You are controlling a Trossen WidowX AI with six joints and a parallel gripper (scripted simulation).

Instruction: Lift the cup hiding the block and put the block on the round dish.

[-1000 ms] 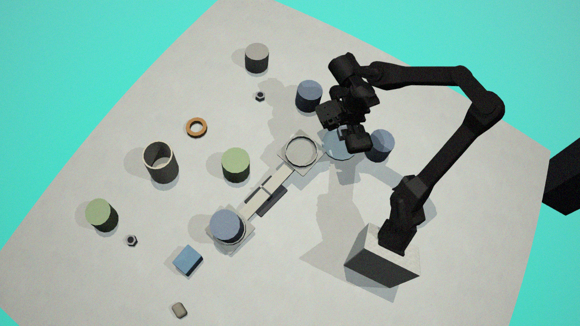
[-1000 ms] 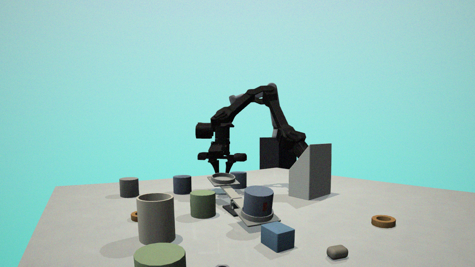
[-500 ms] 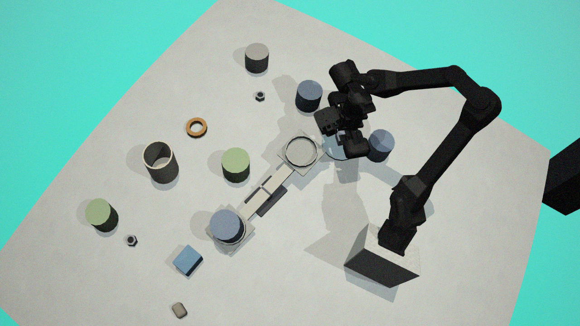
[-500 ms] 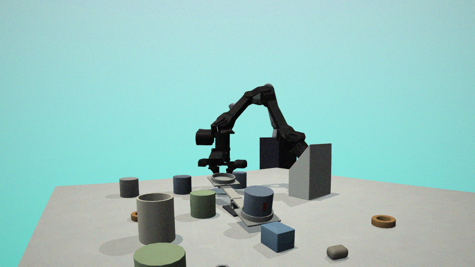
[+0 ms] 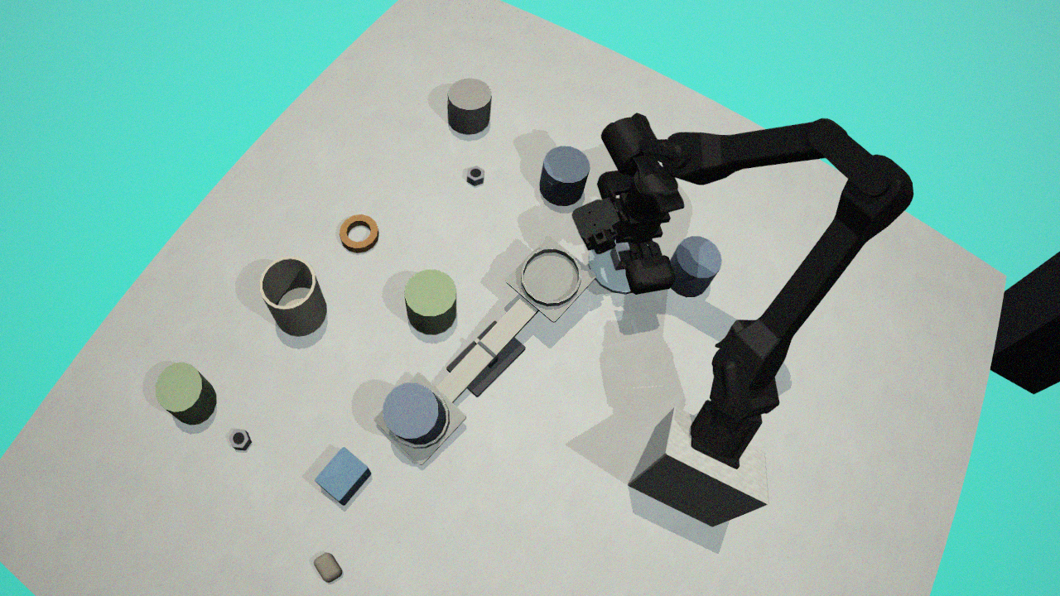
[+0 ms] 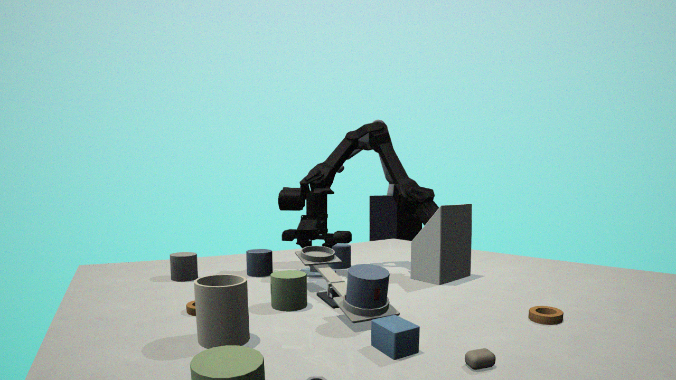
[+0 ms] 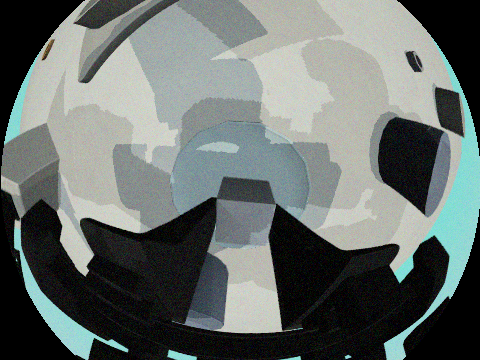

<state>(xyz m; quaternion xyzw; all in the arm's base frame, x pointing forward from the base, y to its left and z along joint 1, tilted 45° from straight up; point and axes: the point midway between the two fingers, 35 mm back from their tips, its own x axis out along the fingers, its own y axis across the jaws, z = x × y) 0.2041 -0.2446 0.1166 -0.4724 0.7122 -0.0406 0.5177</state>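
My gripper tip is now right at the grey block. Also, from my gripper tip: grey cylinder 35 cm ahead, 12 cm to the right, 2 cm above; then small balance 11 cm ahead, 23 cm to the left, 1 cm above; then pale blue round dish 1 cm below.
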